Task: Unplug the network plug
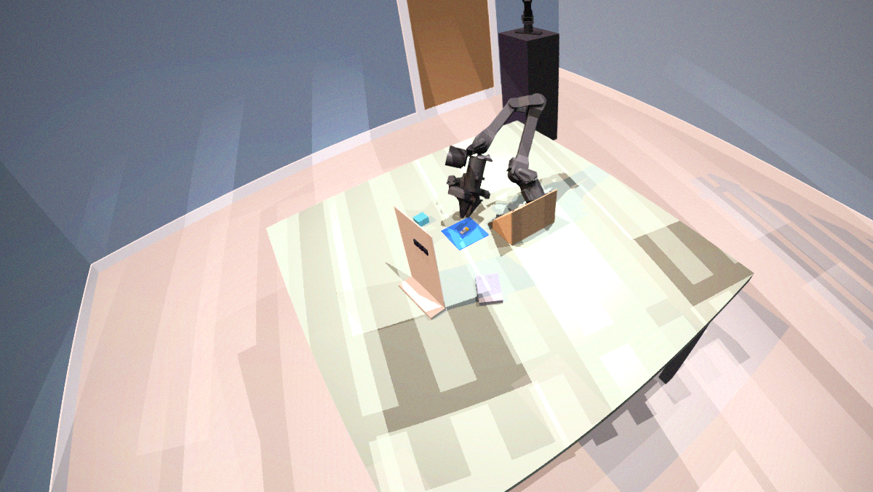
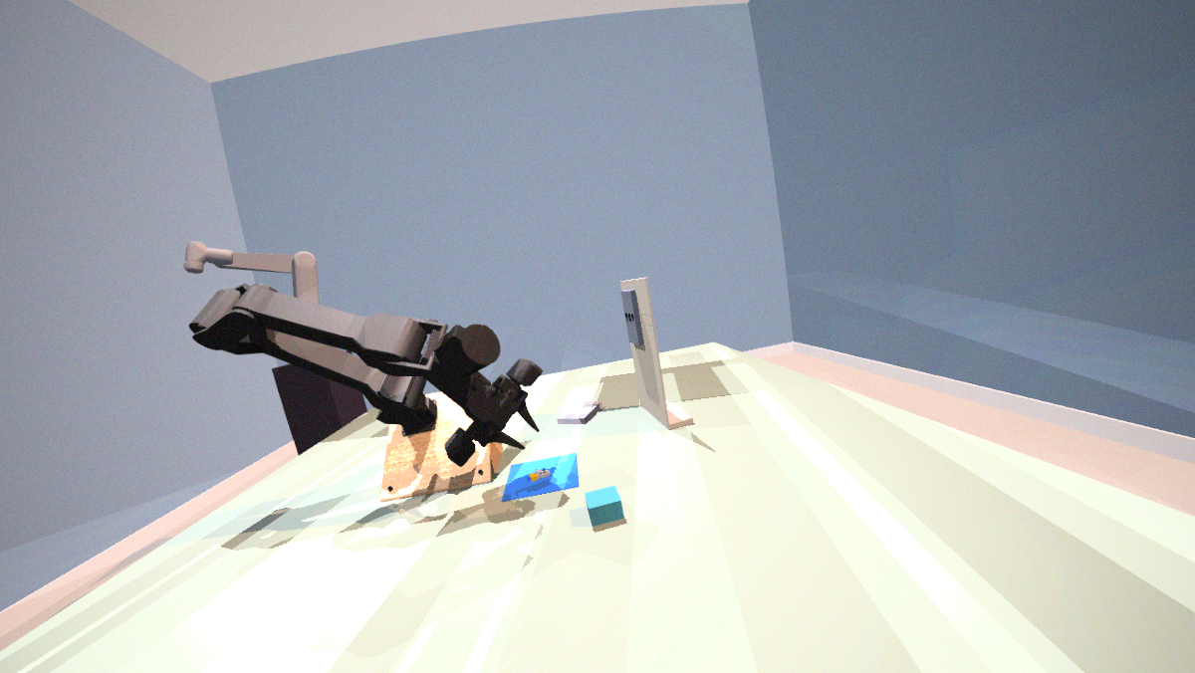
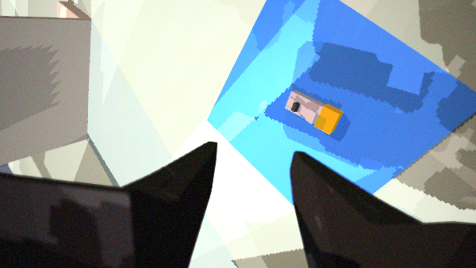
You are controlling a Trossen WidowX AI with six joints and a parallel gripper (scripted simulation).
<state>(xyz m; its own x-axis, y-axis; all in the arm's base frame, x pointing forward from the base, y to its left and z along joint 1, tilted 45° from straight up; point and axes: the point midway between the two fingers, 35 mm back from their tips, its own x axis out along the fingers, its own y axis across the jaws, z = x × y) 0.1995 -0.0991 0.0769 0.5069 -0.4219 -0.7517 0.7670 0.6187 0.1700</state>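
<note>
My gripper tip is now 60 mm above the network plug and 10 mm to the left of it. Also, from my gripper tip: upright panel 250 mm ahead, 170 mm to the left, 70 mm above; then blue marked square 70 mm below, 10 mm ahead; then teal block 140 mm to the right, 90 mm ahead, 50 mm below.
</note>
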